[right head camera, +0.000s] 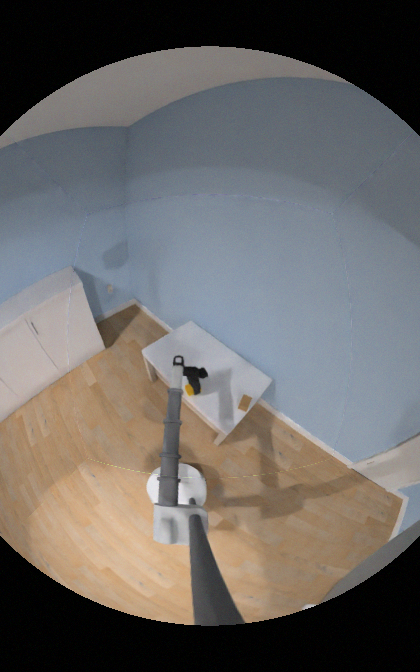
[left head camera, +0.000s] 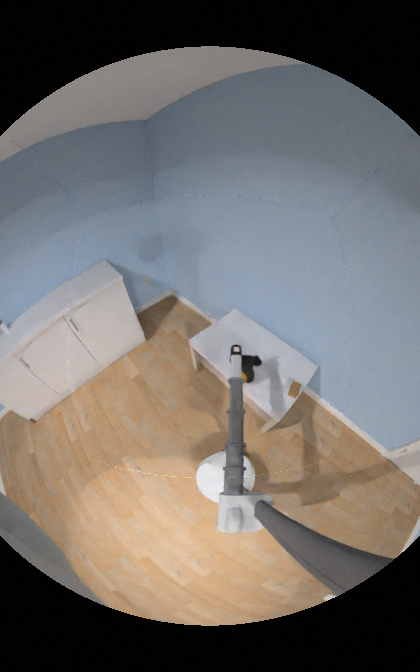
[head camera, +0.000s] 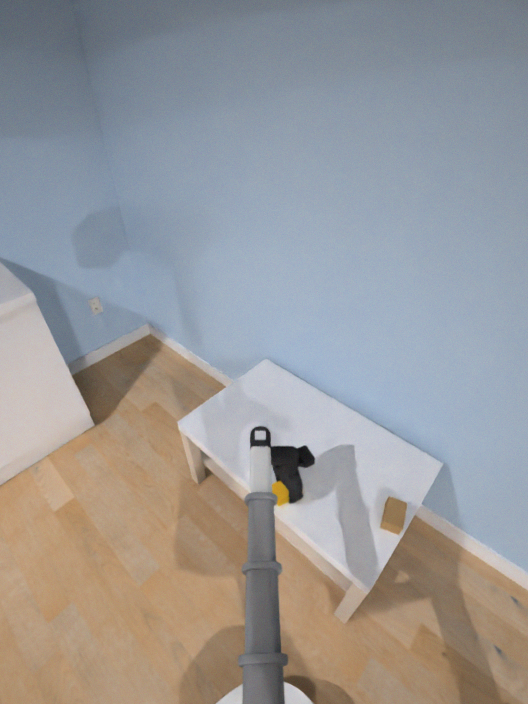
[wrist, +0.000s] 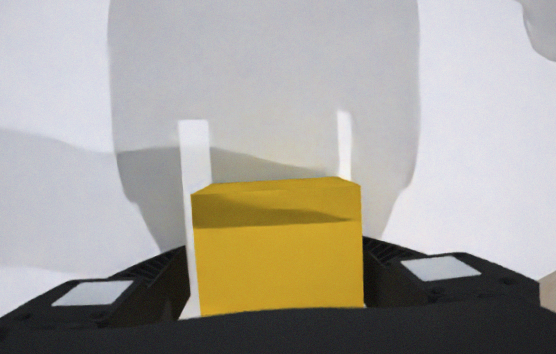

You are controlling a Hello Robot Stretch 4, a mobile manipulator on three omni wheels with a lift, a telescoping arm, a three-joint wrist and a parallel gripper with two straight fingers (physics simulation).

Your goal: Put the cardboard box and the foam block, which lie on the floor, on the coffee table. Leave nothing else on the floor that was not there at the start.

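Places are measured from the robot's base along level axes (x back, y up, z left), in centimetres.
Pixels of known places: gripper, fingertip midpoint: [head camera: 286, 491] [wrist: 269, 265].
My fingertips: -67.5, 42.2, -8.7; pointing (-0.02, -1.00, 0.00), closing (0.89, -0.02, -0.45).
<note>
For each thing: its top centre in the pictures, then the offset to it from my fingertips, as dx, dy, dz. Level surfaces: height alone.
- cardboard box, middle of its top: [head camera: 395, 511] +10.5, +4.9, -34.1
- white coffee table, its level: dy -0.1
- yellow foam block, middle of its top: [wrist: 282, 312] [head camera: 286, 486] +0.6, +4.4, +0.1
The cardboard box [head camera: 393, 515] [left head camera: 294, 389] [right head camera: 245, 403] lies on the white coffee table [head camera: 267, 381] [left head camera: 235, 322] [right head camera: 192, 335] [wrist: 475, 125], near its right end. The yellow foam block [head camera: 280, 493] [left head camera: 244, 377] [right head camera: 189, 390] [wrist: 280, 265] is upright at the table's front side, over the top. My gripper [head camera: 288, 493] [left head camera: 247, 378] [right head camera: 193, 390] [wrist: 269, 265] is open around the foam block. In the wrist view a gap shows between the block and the left finger, and a narrow one at the right. The block's lower end is hidden.
A white cabinet [head camera: 39, 386] [left head camera: 95, 325] [right head camera: 65, 330] stands to the left. The blue wall [head camera: 318, 255] [left head camera: 260, 260] [right head camera: 240, 280] runs close behind the table. My arm [head camera: 261, 608] [left head camera: 235, 430] [right head camera: 171, 440] reaches over the table's front edge.
</note>
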